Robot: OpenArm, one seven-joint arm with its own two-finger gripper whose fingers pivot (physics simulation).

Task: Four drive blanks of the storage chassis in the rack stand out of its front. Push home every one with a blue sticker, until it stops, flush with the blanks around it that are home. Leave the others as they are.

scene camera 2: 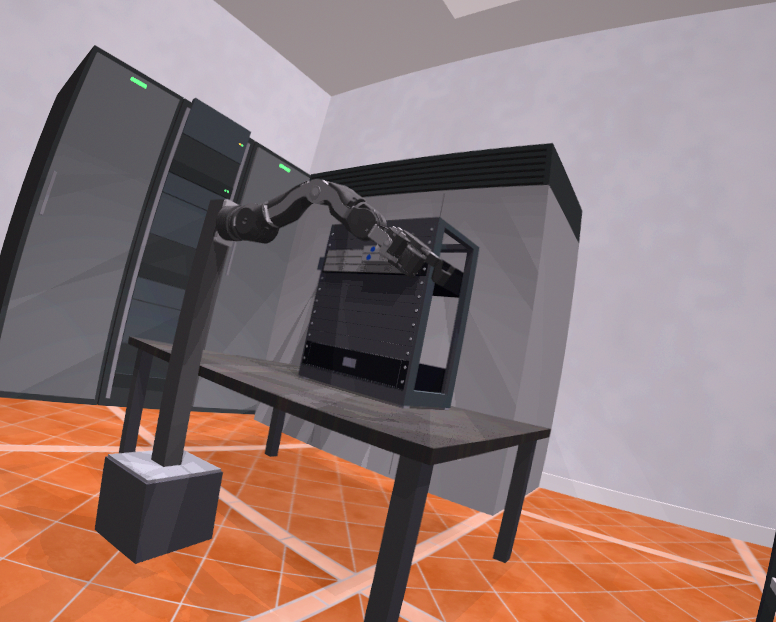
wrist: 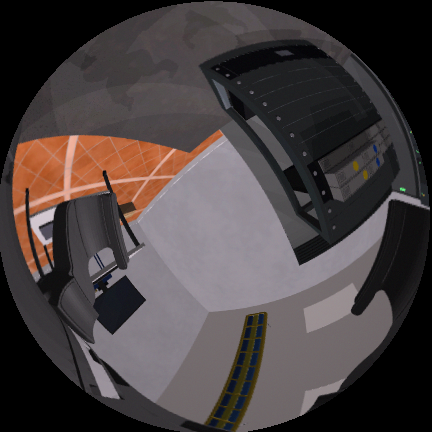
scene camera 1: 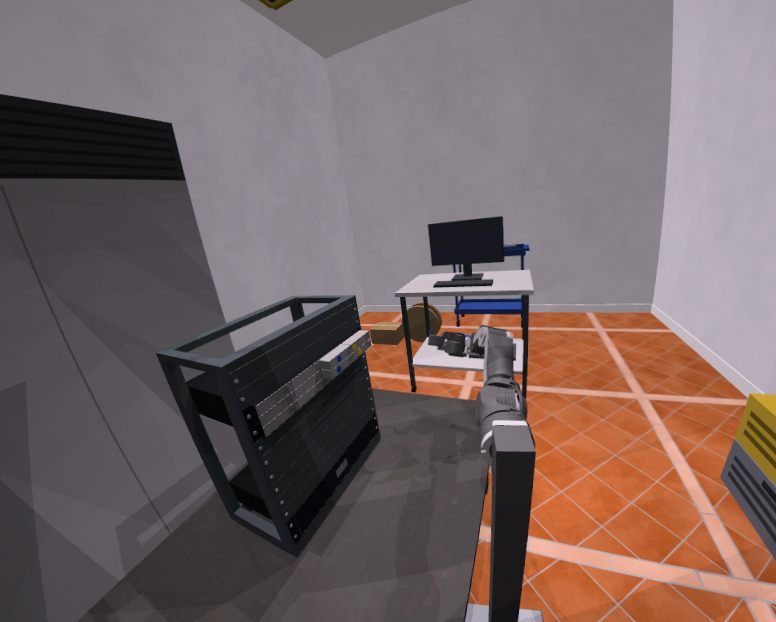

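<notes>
The rack (scene camera 1: 262,469) (scene camera 2: 421,349) (wrist: 272,117) holds the pale storage chassis (scene camera 1: 285,396) (scene camera 2: 343,260). Two blanks with blue stickers, upper (scene camera 1: 338,358) (scene camera 2: 372,248) and lower (scene camera 1: 338,369) (scene camera 2: 368,257), one above the other, stand out of its front. They also show in the wrist view, as one blue-stickered blank (wrist: 375,148) and the other (wrist: 378,161). Beside them two yellow-stickered blanks (scene camera 1: 354,347) (wrist: 355,165), (scene camera 1: 360,351) (wrist: 365,174) stand out too; the arm hides them in scene camera 2. My gripper (scene camera 1: 435,340) (scene camera 2: 451,273) (wrist: 224,253) is open and empty, in front of the rack, apart from the blanks.
The rack stands on a dark table (scene camera 1: 414,492) (scene camera 2: 259,382). The arm's post (scene camera 1: 511,518) (scene camera 2: 187,336) rises at the table's front side. A white desk (scene camera 1: 414,285) with a monitor (scene camera 1: 466,241) stands beyond. Tall cabinets (scene camera 2: 97,226) stand behind at the left in scene camera 2.
</notes>
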